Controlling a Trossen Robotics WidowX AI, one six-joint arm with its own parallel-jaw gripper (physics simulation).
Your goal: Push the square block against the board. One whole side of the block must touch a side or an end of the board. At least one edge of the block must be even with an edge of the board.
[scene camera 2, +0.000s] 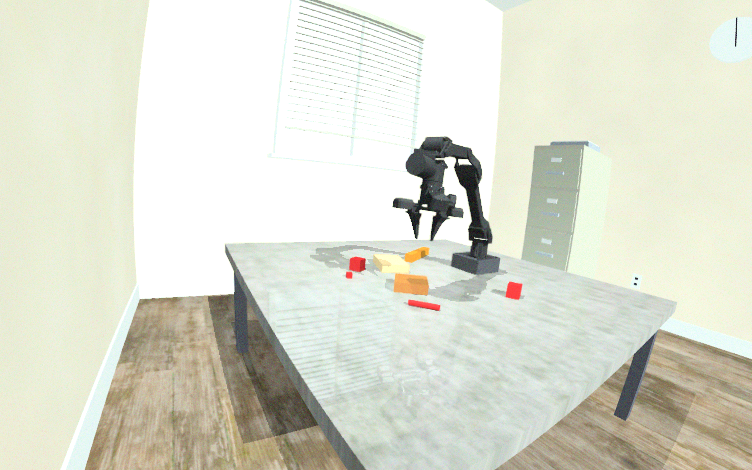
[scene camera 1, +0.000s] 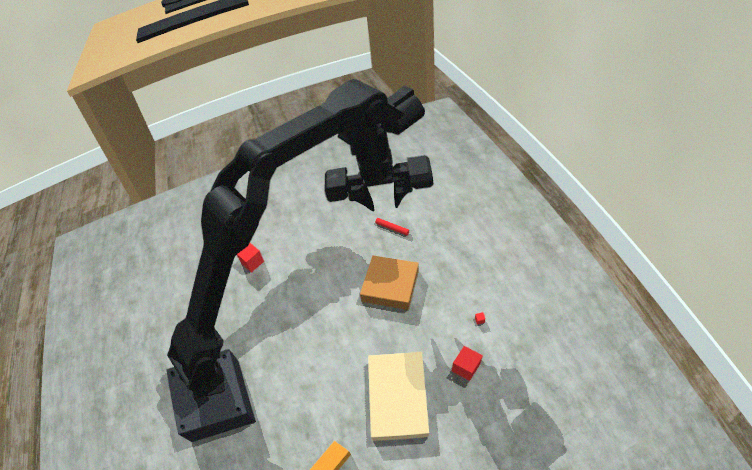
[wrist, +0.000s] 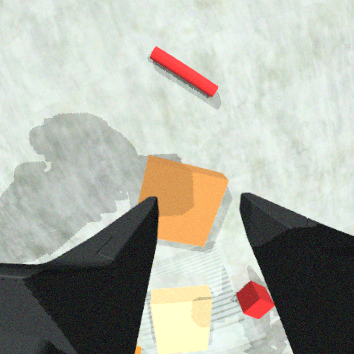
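Where they show: gripper, between the fingertips: (scene camera 2: 423,240) (scene camera 1: 384,208) (wrist: 198,202); arm's base, origin of its link: (scene camera 2: 478,256) (scene camera 1: 206,380).
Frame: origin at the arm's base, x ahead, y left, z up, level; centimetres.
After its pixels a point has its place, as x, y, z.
The square block (scene camera 1: 394,279) @(40.8, 10.5, -2.7) (scene camera 2: 410,284) @(42.9, 15.0, -2.9) (wrist: 207,212) @(43.2, 9.3, -2.7) is orange and lies flat on the table, turned a little relative to the board. The board (scene camera 1: 396,399) @(32.2, -13.6, -2.6) (scene camera 2: 390,263) @(36.2, -7.0, -2.7) (wrist: 180,325) @(33.0, -11.0, -2.7) is pale yellow and rectangular, and lies flat. One of its short ends faces the block, with a clear gap between them. My gripper (scene camera 1: 384,208) @(42.3, 17.9, 10.3) (scene camera 2: 424,238) @(42.3, 17.9, 10.3) (wrist: 198,202) @(42.3, 17.9, 10.3) is partly open and empty, pointing down high above the table. In the wrist view the block shows between and beyond the fingertips, and the left finger covers one corner of it.
A red rod (scene camera 1: 392,226) @(45.7, 25.1, -4.4) (scene camera 2: 424,305) @(46.1, 26.2, -4.7) (wrist: 185,72) @(45.8, 25.4, -4.2) lies beyond the block. A red cube (scene camera 1: 466,363) @(46.0, -12.3, -1.6) (scene camera 2: 357,264) @(47.6, -9.6, -3.2) (wrist: 255,300) @(46.4, -9.3, -1.9) and a tiny red cube (scene camera 1: 480,318) @(53.2, -3.8, -4.0) (scene camera 2: 348,274) @(53.9, -2.7, -4.4) lie beside the board. Another red cube (scene camera 1: 250,257) @(13.6, 26.9, -1.7) (scene camera 2: 514,290) @(14.7, 29.9, -3.0) and an orange bar (scene camera 1: 331,457) @(18.2, -20.0, -2.5) (scene camera 2: 417,254) @(14.5, -20.7, -3.2) lie apart.
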